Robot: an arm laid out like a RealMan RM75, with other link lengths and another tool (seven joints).
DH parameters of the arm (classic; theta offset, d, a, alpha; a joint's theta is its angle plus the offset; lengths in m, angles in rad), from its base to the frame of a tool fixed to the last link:
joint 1: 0 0.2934 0 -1.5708
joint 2: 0 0 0 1.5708
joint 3: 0 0.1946 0 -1.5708
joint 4: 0 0 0 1.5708
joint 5: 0 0.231 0 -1.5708
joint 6: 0 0 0 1.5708
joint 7: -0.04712 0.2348 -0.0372 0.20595
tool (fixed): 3.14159 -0.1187 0 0
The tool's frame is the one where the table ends.
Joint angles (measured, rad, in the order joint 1, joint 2, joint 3, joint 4, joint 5, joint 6, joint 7), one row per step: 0.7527 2.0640 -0.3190 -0.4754 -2.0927 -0.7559 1.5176; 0.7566 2.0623 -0.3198 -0.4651 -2.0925 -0.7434 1.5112; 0.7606 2.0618 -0.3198 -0.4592 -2.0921 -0.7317 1.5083; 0.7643 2.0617 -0.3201 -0.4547 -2.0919 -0.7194 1.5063; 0.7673 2.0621 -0.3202 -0.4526 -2.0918 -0.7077 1.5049; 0.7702 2.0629 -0.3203 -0.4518 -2.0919 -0.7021 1.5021; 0.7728 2.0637 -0.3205 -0.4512 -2.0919 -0.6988 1.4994; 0.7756 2.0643 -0.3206 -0.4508 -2.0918 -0.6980 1.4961
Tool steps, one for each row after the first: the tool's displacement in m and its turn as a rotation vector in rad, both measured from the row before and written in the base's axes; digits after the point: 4 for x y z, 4 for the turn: 0.0001 0.0008 -0.0019 -0.0007 -0.0068 -0.0039; -0.0002 0.0011 -0.0010 0.0022 -0.0046 -0.0043; -0.0001 0.0011 -0.0008 0.0031 -0.0050 -0.0049; 0.0000 0.0010 -0.0003 0.0043 -0.0052 -0.0049; -0.0007 0.0007 -0.0005 0.0015 -0.0042 0.0003; -0.0009 0.0006 -0.0005 0.0004 -0.0031 0.0016; -0.0012 0.0005 -0.0005 -0.0006 -0.0025 0.0039
